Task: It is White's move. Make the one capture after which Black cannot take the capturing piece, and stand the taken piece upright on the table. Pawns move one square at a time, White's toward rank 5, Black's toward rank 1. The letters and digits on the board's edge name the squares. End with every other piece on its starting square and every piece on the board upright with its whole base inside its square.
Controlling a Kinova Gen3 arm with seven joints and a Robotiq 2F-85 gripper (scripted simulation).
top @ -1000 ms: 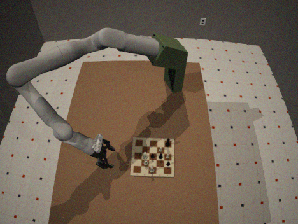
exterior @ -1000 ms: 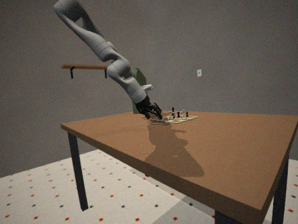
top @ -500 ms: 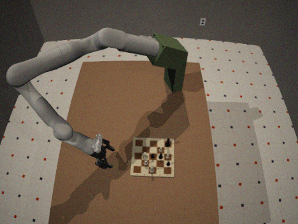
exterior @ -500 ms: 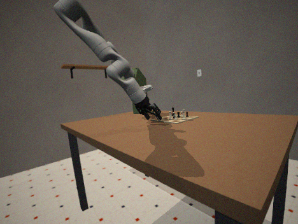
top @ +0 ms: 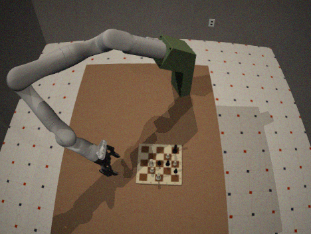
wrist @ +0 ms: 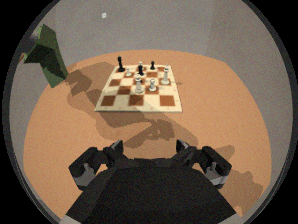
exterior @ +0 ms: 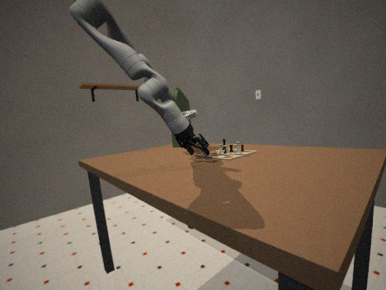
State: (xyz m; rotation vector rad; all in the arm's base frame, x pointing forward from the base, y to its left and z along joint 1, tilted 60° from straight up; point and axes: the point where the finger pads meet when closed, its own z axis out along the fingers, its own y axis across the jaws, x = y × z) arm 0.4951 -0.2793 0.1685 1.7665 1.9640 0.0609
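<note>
Now: the tall black piece 29 cm to the left of my hand and 4 cm behind it. The rest, counted from my hand: chessboard: 20 cm to the left, 4 cm below, 1 cm ahead.
</note>
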